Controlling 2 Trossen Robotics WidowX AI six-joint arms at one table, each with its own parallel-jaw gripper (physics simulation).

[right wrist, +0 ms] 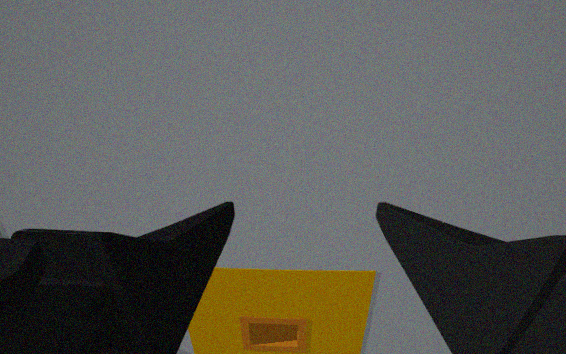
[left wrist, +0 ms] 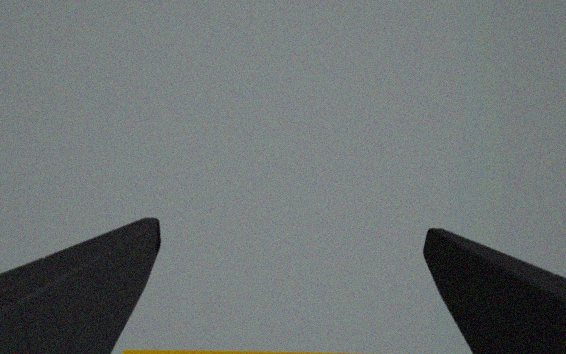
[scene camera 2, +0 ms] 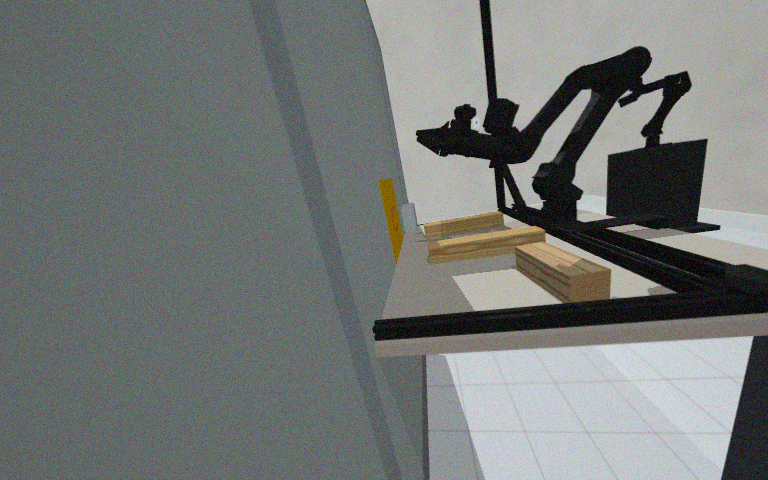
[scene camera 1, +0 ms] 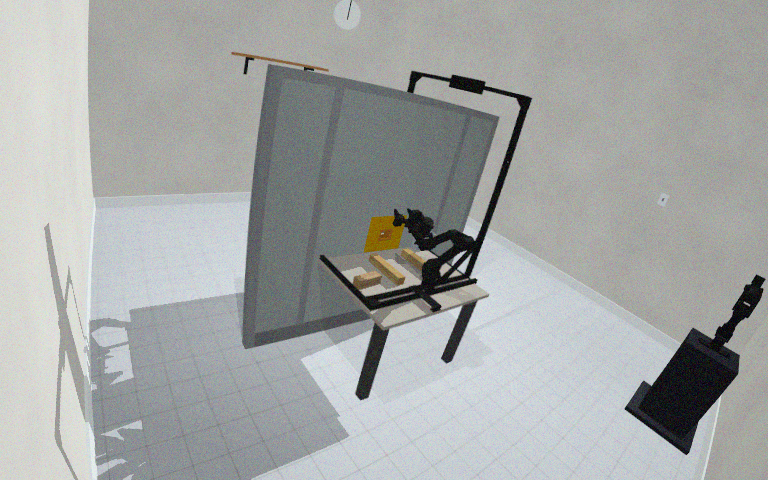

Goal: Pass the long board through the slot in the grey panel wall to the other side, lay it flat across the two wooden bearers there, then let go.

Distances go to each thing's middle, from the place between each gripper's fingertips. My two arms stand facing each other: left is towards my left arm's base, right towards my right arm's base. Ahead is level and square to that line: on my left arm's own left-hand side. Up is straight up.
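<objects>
Measured from my left hand, the slot (right wrist: 252, 327) is 13 cm to the right of it, 3 cm behind it and 21 cm below it.
For my right hand, I find that same slot 11 cm to the left of it and 3 cm behind it, and it sits 24 cm below that hand.
</objects>
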